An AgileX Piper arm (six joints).
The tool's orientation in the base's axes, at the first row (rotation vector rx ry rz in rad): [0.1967 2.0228 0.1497]
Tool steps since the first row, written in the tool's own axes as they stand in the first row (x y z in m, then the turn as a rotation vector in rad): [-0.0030 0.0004 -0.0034 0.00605 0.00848 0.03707]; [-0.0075 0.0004 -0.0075 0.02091 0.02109 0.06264]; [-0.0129 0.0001 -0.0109 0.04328 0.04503 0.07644]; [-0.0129 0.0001 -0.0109 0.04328 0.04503 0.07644]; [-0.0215 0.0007 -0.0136 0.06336 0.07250 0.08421]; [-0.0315 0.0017 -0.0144 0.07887 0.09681 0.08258]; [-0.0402 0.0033 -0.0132 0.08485 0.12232 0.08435]
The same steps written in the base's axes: [-0.0017 -0.0003 0.0042 0.03122 0.01026 -0.02007]; [-0.0034 -0.0013 0.0100 0.04858 0.02614 -0.04198]; [-0.0041 -0.0028 0.0161 0.05294 0.05442 -0.06309]; [-0.0041 -0.0028 0.0161 0.05294 0.05442 -0.06309]; [-0.0028 -0.0040 0.0250 0.05315 0.08556 -0.07885]; [0.0010 -0.0051 0.0343 0.04670 0.11249 -0.08705]; [0.0060 -0.0053 0.0417 0.04754 0.13872 -0.08817]
